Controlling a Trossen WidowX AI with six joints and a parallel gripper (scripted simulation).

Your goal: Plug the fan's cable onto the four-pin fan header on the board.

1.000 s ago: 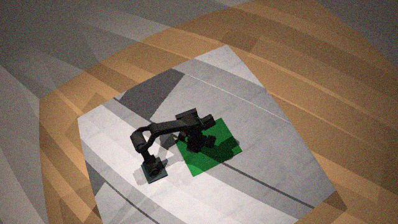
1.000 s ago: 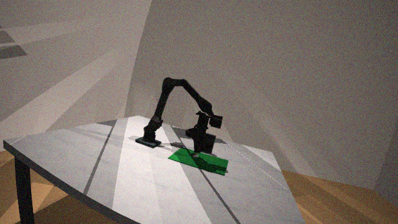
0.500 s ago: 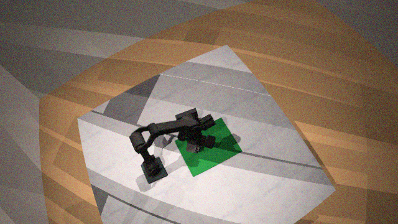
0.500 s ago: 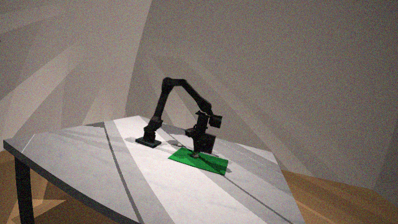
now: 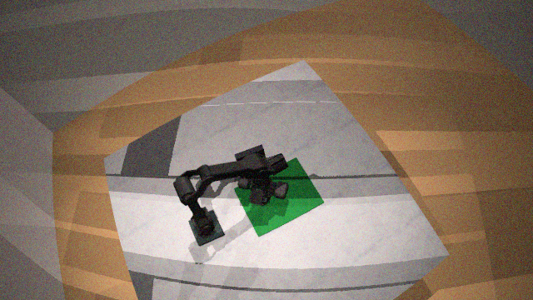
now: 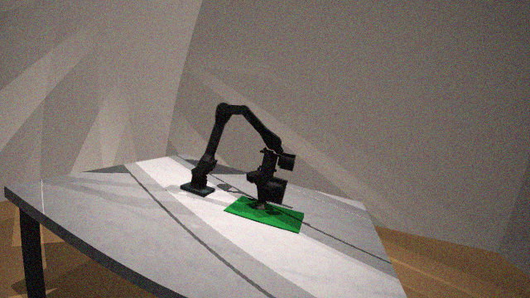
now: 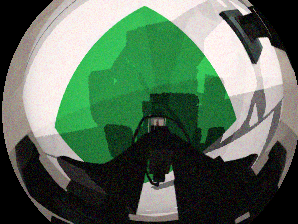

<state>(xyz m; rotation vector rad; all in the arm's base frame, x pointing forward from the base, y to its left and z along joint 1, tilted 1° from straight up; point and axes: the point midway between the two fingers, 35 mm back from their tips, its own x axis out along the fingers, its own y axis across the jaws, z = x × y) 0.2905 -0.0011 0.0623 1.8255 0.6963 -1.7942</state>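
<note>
Right now the green board is 5 cm below my gripper tip, 4 cm ahead of it and 3 cm to the right of it. Round my gripper tip: dark plug: 1 cm to the left, 1 cm ahead, 1 cm above; then black fan: 15 cm to the left, 3 cm ahead, 2 cm above.
</note>
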